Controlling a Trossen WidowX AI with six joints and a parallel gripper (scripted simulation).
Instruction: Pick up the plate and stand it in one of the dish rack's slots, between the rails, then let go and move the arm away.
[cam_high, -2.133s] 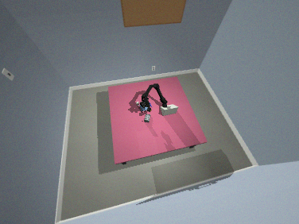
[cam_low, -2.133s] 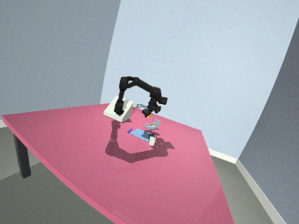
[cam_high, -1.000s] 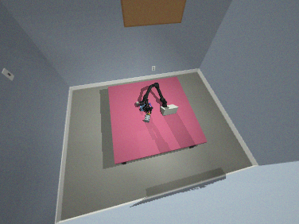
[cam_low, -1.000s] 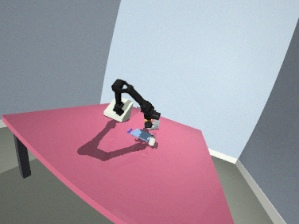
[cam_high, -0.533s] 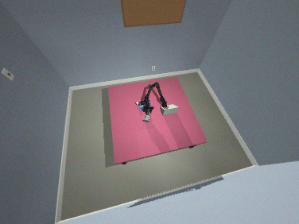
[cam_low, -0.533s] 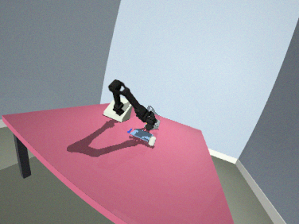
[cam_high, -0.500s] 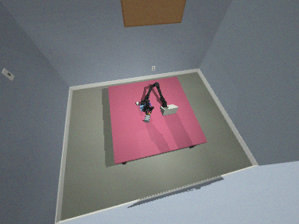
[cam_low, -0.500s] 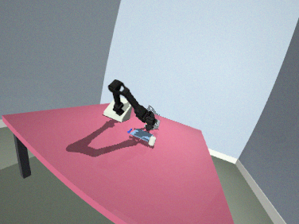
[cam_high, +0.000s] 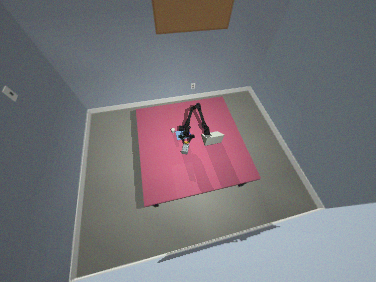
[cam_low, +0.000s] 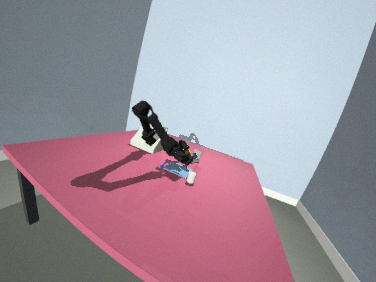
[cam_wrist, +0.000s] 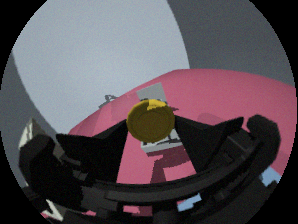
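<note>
The grey dish rack lies 5 cm to the left of my gripper tip, 4 cm below it and 2 cm ahead of it. From my gripper tip the other things lie so: yellow plate 1 cm to the right; blue spoon 20 cm to the right, 6 cm below, 5 cm behind; light blue mat 16 cm to the right, 6 cm below, 4 cm ahead.
</note>
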